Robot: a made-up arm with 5 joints.
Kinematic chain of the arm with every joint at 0, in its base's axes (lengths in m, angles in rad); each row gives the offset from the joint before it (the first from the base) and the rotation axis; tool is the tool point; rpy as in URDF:
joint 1: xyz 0.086 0 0.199 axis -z
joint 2: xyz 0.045 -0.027 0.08 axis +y
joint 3: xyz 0.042 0 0.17 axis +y
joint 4: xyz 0.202 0 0.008 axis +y
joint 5: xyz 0.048 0.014 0 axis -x
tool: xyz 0 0 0 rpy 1.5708 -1.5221 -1.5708
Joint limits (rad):
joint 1: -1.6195..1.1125
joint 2: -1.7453..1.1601
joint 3: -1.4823..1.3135
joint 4: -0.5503..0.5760
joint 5: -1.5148..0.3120
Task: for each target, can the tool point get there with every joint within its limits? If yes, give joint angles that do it. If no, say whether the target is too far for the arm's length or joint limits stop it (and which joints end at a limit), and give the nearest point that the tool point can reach.
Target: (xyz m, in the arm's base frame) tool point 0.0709 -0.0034 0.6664
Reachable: yes | joints 0.7798 -0.8328 -0.6062 0.4293 -0.4699
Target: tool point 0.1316 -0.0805 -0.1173
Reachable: no: joint limits stop it (at a limit: joint 2) | nearest point 0.1587 -0.1283 0.0684 | short by 0.194 m
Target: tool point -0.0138 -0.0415 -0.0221
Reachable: no: joint limits stop it (at a limit: joint 1, joint 2) | nearest point 0.1084 -0.0748 0.1015 | short by 0.177 m
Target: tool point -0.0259 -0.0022 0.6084
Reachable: yes | joints 0.0969 -1.3414 -0.2138 0.0821 -0.4733
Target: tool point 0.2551 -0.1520 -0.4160
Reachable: no: too far | nearest point 0.2505 -0.1479 0.0582 | short by 0.474 m
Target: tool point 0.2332 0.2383 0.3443
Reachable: yes | joints -1.0639 -0.1842 0.6554 0.0750 -1.3533
